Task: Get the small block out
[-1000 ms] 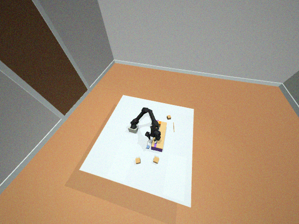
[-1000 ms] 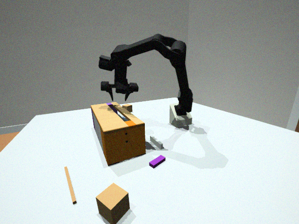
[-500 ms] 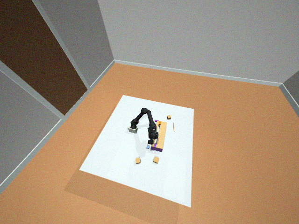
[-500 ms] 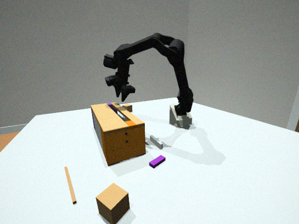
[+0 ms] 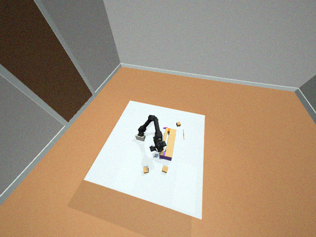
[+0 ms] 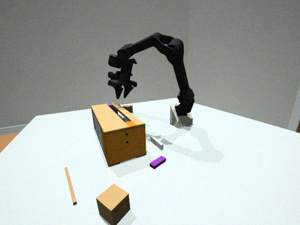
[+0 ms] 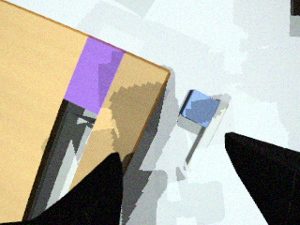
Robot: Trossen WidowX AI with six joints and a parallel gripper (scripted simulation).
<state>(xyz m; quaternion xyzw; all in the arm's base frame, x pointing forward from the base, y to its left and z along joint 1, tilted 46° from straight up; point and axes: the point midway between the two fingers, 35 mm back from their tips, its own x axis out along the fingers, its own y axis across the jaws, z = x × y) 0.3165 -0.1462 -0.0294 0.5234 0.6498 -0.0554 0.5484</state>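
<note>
The blue block is 3 cm behind my gripper tip, 3 cm to the right of it and 14 cm below it. From my gripper tip the other things lie so: thin wooden stick: 22 cm ahead, 40 cm to the left, 15 cm below; then tan cube: 11 cm ahead, 53 cm to the left, 13 cm below; then box: 3 cm ahead, 16 cm to the left, 10 cm below.
</note>
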